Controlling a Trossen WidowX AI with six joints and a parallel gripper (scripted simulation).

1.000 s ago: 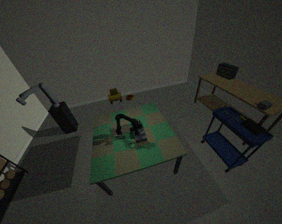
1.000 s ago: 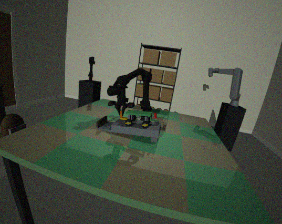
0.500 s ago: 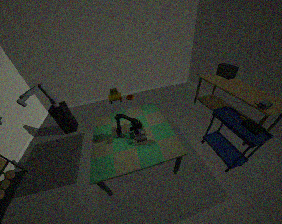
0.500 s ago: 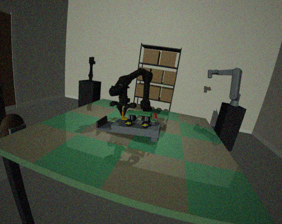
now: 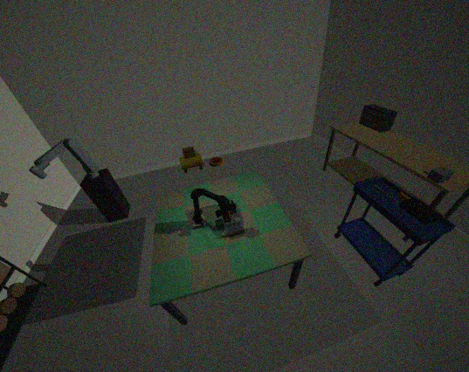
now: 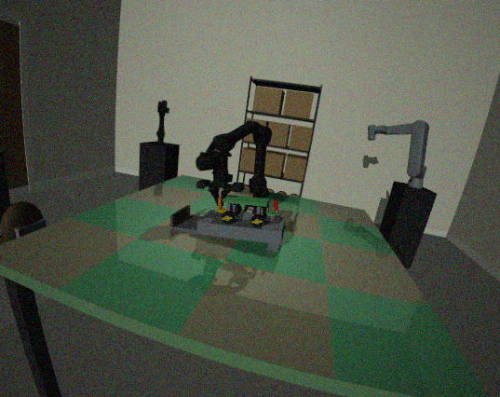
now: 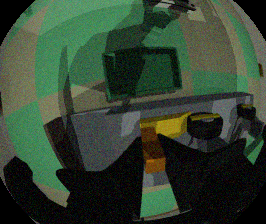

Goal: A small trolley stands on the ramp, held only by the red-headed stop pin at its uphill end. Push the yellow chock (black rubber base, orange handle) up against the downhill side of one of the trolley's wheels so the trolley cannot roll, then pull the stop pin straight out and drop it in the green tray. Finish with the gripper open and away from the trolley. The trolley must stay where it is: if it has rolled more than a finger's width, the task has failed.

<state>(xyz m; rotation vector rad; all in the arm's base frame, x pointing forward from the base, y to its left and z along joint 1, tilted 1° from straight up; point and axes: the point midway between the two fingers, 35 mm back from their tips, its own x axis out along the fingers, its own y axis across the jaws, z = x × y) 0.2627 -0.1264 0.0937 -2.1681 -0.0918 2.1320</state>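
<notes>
My gripper tip is now 2 cm to the right of the yellow chock and 1 cm above it. From my gripper tip the other things lie so: dark end stop 5 cm ahead, 15 cm to the right, 6 cm below; dark green tray 7 cm behind, 2 cm to the left, 9 cm below; grey ramp 6 cm ahead, 11 cm to the left, 4 cm below.
</notes>
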